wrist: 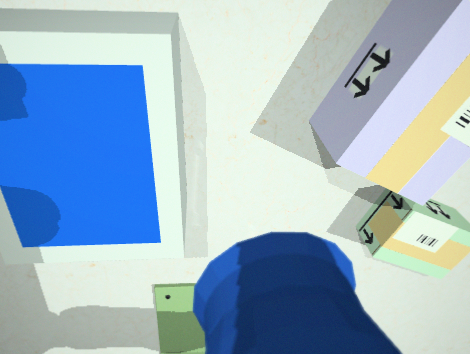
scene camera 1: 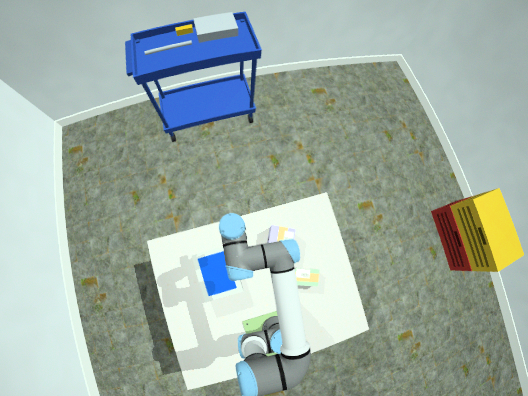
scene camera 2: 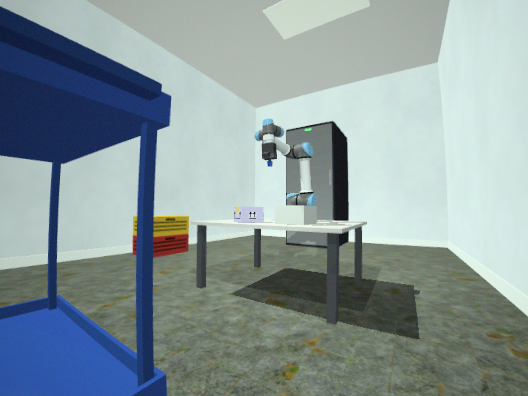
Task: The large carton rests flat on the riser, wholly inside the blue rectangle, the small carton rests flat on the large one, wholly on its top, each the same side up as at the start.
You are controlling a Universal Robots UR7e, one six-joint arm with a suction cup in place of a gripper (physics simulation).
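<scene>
The large lilac carton (scene camera 1: 273, 234) (scene camera 2: 249, 214) (wrist: 400, 110) lies flat on the table, partly covered by the arm in scene camera 1. The small green carton (scene camera 1: 307, 278) (wrist: 425, 231) lies flat on the table beside it; it does not show in scene camera 2. The white riser (scene camera 2: 295, 215) (wrist: 100, 47) bears the blue rectangle (scene camera 1: 212, 275) (wrist: 90, 150), with no carton on the part that shows. My suction cup (scene camera 2: 270, 163) (wrist: 275, 270) points down, high above the table, with nothing on it; the arm hides it in scene camera 1.
A green base plate (scene camera 1: 257, 322) (wrist: 175, 330) lies at the arm's foot on the white table (scene camera 1: 340, 310). A blue trolley (scene camera 1: 200, 68) (scene camera 2: 146, 250), yellow and red crates (scene camera 1: 500, 230) (scene camera 2: 160, 226) and a dark cabinet (scene camera 2: 317, 175) stand around the table.
</scene>
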